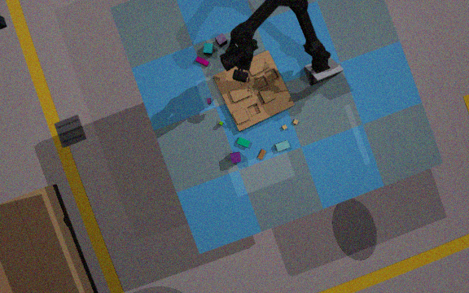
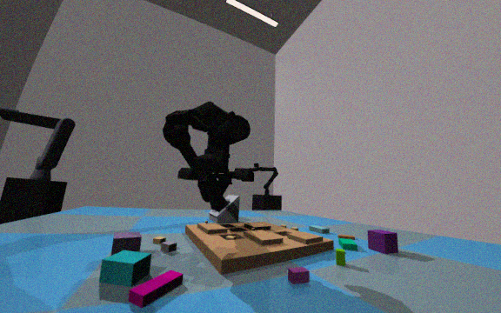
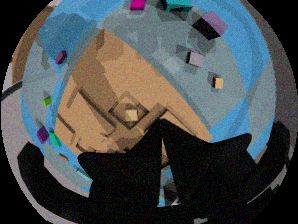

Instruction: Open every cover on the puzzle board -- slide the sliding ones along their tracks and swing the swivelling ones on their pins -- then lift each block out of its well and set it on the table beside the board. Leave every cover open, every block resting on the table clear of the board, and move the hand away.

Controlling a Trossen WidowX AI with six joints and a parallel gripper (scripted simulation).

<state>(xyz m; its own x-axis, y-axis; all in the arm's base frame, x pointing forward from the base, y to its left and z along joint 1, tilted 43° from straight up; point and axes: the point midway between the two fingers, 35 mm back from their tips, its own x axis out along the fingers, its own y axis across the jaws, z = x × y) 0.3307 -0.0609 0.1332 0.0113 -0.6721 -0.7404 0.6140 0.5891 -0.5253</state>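
Now: the grey block 10 mm ahead of my gripper tip, 100 mm to the right of it and 80 mm below it. From my gripper tip the other things lie so: magenta block: 210 mm ahead, 80 mm to the left, 80 mm below; then magenta bar: 170 mm ahead, 110 mm to the right, 80 mm below; then teal cube: 120 mm ahead, 160 mm to the right, 70 mm below.
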